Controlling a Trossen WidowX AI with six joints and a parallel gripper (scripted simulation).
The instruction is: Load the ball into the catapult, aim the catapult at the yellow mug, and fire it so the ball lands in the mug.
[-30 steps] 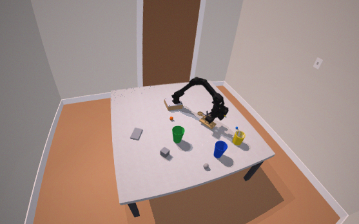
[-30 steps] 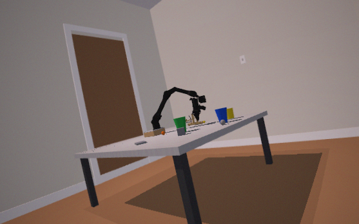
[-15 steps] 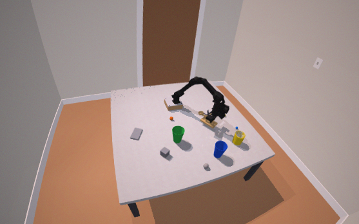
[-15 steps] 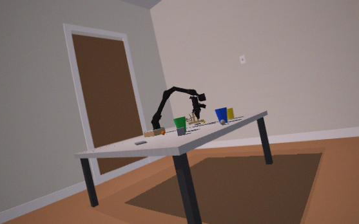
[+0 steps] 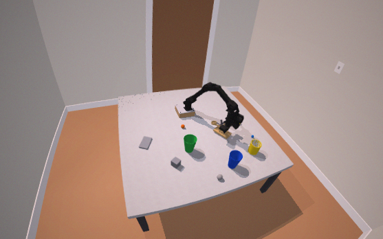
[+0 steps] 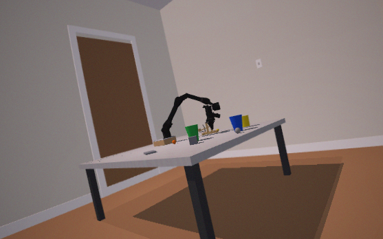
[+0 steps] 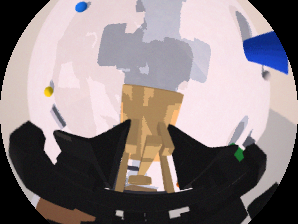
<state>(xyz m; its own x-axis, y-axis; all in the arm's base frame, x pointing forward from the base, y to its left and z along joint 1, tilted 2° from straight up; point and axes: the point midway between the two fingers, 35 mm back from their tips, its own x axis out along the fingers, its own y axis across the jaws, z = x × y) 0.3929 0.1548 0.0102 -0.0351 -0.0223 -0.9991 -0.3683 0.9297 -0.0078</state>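
My gripper tip is now 29 cm to the left of the orange ball, 22 cm past it and 3 cm above it. Also, from my gripper tip: wooden catapult (7 cm behind, 2 cm to the right, 2 cm above); small blue ball (22 cm to the left, 13 cm ahead, 3 cm below); small yellow ball (23 cm to the left, 7 cm behind, 3 cm below).
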